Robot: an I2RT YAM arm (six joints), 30 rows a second.
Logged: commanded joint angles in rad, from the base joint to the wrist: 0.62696, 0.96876, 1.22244, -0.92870, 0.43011, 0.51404; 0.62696, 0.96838, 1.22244, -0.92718, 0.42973, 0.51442; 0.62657, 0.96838, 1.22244, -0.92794, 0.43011, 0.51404; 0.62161, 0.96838, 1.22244, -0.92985, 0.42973, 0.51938; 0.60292, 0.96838, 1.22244, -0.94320, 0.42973, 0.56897; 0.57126, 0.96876, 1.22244, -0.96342, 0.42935, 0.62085; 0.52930, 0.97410, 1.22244, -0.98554, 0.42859, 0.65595; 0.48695, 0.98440, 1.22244, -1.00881, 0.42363, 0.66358; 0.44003, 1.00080, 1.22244, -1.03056, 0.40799, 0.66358; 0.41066, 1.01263, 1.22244, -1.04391, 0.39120, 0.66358; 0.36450, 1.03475, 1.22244, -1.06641, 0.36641, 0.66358; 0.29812, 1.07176, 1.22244, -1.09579, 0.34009, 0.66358; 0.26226, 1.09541, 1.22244, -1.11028, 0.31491, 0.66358; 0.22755, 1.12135, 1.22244, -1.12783, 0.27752, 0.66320; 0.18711, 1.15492, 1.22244, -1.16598, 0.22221, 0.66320; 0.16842, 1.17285, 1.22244, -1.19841, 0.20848, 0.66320; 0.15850, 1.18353, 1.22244, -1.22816, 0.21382, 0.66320; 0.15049, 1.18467, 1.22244, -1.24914, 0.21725, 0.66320; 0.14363, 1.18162, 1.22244, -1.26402, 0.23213, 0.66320
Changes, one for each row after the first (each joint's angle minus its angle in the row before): 0.00000, -0.00038, 0.00000, 0.00152, -0.00038, 0.00038; -0.00039, 0.00000, 0.00000, -0.00076, 0.00038, -0.00038; -0.00496, 0.00000, 0.00000, -0.00191, -0.00038, 0.00534; -0.01869, 0.00000, 0.00000, -0.01335, 0.00000, 0.04959; -0.03166, 0.00038, 0.00000, -0.02022, -0.00038, 0.05188; -0.04196, 0.00534, 0.00000, -0.02212, -0.00076, 0.03510; -0.04235, 0.01030, 0.00000, -0.02327, -0.00496, 0.00763; -0.04692, 0.01640, 0.00000, -0.02175, -0.01564, 0.00000; -0.02937, 0.01183, 0.00000, -0.01335, -0.01679, 0.00000; -0.04616, 0.02212, 0.00000, -0.02250, -0.02479, 0.00000; -0.06638, 0.03701, 0.00000, -0.02938, -0.02632, 0.00000; -0.03586, 0.02365, 0.00000, -0.01449, -0.02518, 0.00000; -0.03471, 0.02594, 0.00000, -0.01755, -0.03739, -0.00038; -0.04044, 0.03357, 0.00000, -0.03815, -0.05531, 0.00000; -0.01869, 0.01793, 0.00000, -0.03243, -0.01373, 0.00000; -0.00992, 0.01068, 0.00000, -0.02975, 0.00534, 0.00000; -0.00801, 0.00114, 0.00000, -0.02098, 0.00343, 0.00000; -0.00686, -0.00305, 0.00000, -0.01488, 0.01488, 0.00000
